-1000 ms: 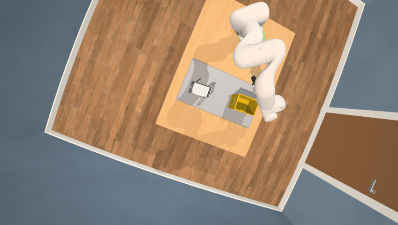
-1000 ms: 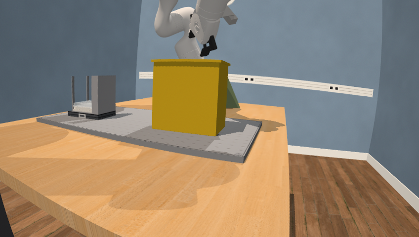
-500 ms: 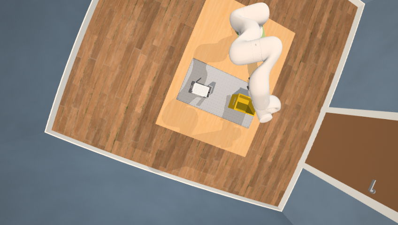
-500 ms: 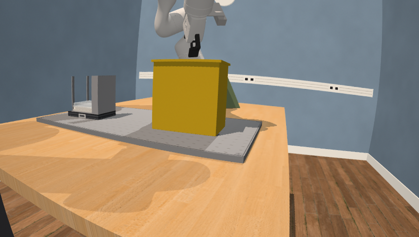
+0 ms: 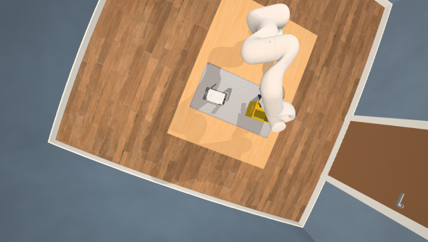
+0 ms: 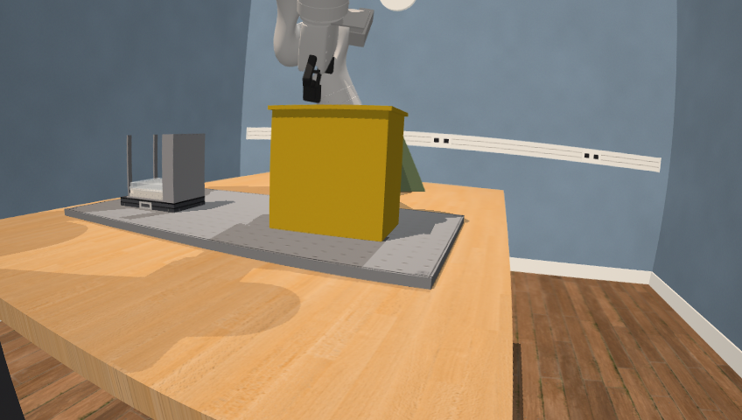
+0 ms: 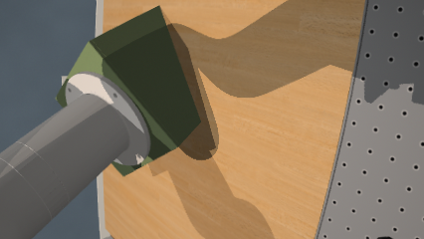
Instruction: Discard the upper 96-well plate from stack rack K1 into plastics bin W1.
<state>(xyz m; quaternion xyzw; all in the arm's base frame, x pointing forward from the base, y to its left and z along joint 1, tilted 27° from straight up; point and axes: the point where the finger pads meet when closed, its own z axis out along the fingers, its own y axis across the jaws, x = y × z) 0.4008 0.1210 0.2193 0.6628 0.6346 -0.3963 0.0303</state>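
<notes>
The clear 96-well plate is 280 mm to the right of my hand, 200 mm below it and 120 mm ahead of it. From my hand the other things lie so: yellow plastics bin W1: 150 mm below, 130 mm ahead, 90 mm to the left; then grey wall: 210 mm to the right, 160 mm below, 120 mm ahead.
</notes>
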